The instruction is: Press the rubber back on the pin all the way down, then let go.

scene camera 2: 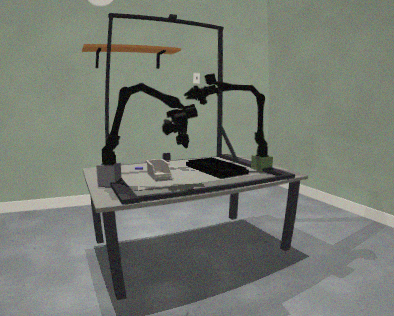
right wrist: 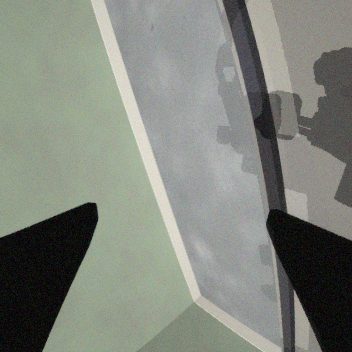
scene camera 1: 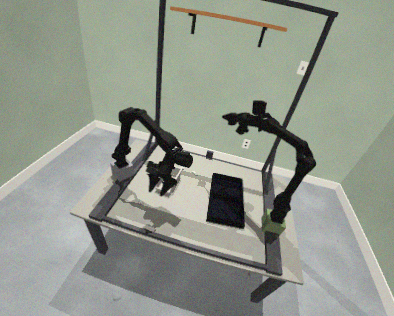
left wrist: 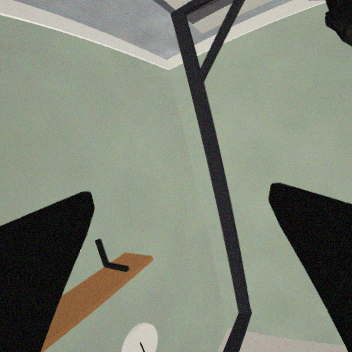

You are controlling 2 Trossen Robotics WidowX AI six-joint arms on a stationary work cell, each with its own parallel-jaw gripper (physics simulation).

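Places are measured from the left arm's base along level axes (x back, y down, z right), in metres.
Pixels of known places: left gripper, fingertip midpoint: (scene camera 2: 184, 96) (scene camera 1: 226, 116) (left wrist: 181, 195); right gripper, fingertip midpoint: (scene camera 2: 186, 141) (right wrist: 184, 214) (scene camera 1: 155, 194); left arm's base, origin of the base link: (scene camera 2: 262, 155) (scene camera 1: 276, 217); right arm's base, origin of the base link: (scene camera 2: 108, 163) (scene camera 1: 121, 163).
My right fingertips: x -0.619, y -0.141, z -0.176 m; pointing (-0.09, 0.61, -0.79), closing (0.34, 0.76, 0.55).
For each thing: its middle in the pictures, then the offset to it from my right fingertips. Level surfaces: height alone.
- small blue item, body centre: (scene camera 2: 138, 168) dx -0.088, dy +0.221, dz +0.496 m
- beige open bin, body centre: (scene camera 2: 158, 169) (scene camera 1: 168, 179) dx -0.030, dy +0.191, dz +0.292 m
- table, its level: dy +0.227 m
- black tray, body centre: (scene camera 2: 215, 166) (scene camera 1: 226, 197) dx +0.344, dy +0.209, dz +0.294 m
- small dark box, body centre: (scene camera 2: 166, 156) (scene camera 1: 209, 154) dx +0.166, dy +0.196, dz +0.665 m
The pin and its rubber back cannot be made out in any view. A small blue item (scene camera 2: 139, 168) lies on the table left of the beige bin in scene camera 2; it is too small to identify. My left gripper (scene camera 1: 226, 118) (scene camera 2: 189, 94) (left wrist: 181, 195) is open and empty, raised high above the table's far side. My right gripper (scene camera 1: 157, 192) (scene camera 2: 184, 144) (right wrist: 184, 214) is open and empty, pointing down above the table. In scene camera 1 it covers part of the bin.
A beige open bin (scene camera 2: 161, 176) stands on the table (scene camera 1: 192, 214) (scene camera 2: 100, 202). A black tray (scene camera 1: 226, 200) (scene camera 2: 217, 167) lies beside it, towards the left arm. A small dark box (scene camera 1: 209, 155) (scene camera 2: 166, 156) is at the back edge. A dark frame post (scene camera 1: 159, 70) (scene camera 2: 220, 100) (left wrist: 212, 150) rises behind.
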